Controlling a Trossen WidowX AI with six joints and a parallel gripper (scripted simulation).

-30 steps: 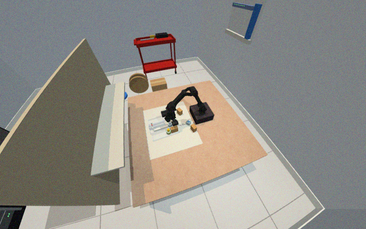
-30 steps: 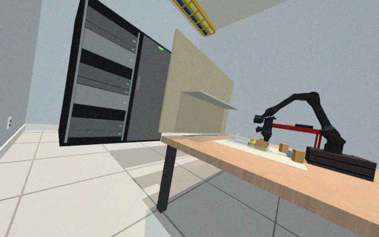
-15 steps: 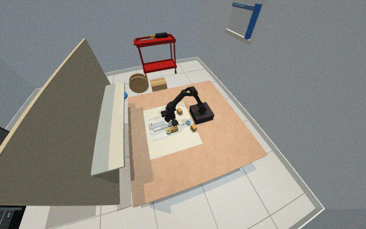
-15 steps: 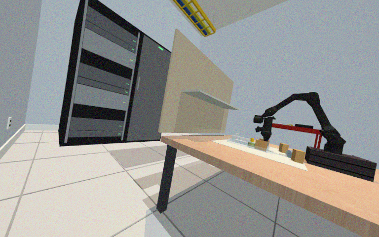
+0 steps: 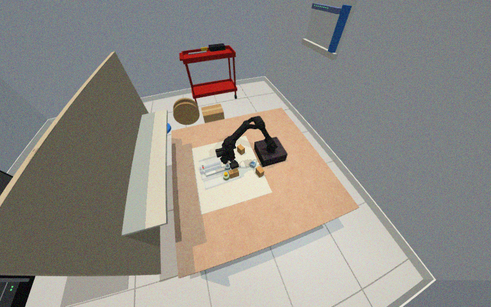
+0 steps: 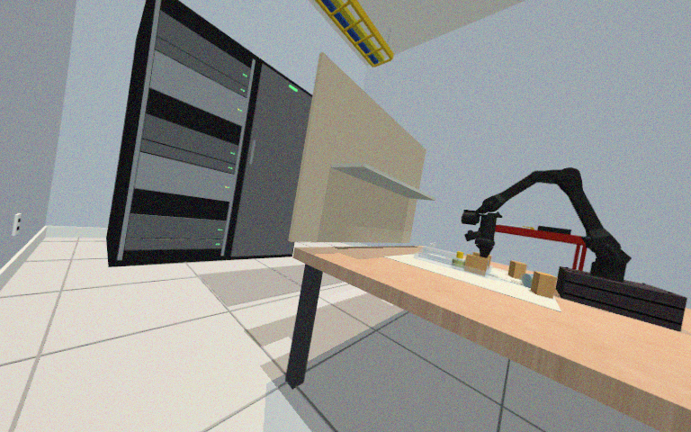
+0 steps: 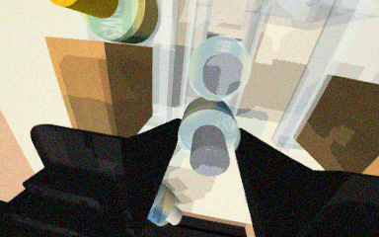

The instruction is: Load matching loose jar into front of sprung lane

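My gripper tip is now 150 mm short of the lane, 20 mm to the right of it and 30 mm above it. From my gripper tip the other things lie so: bluish jar: 180 mm behind, 10 mm to the right, 20 mm below.
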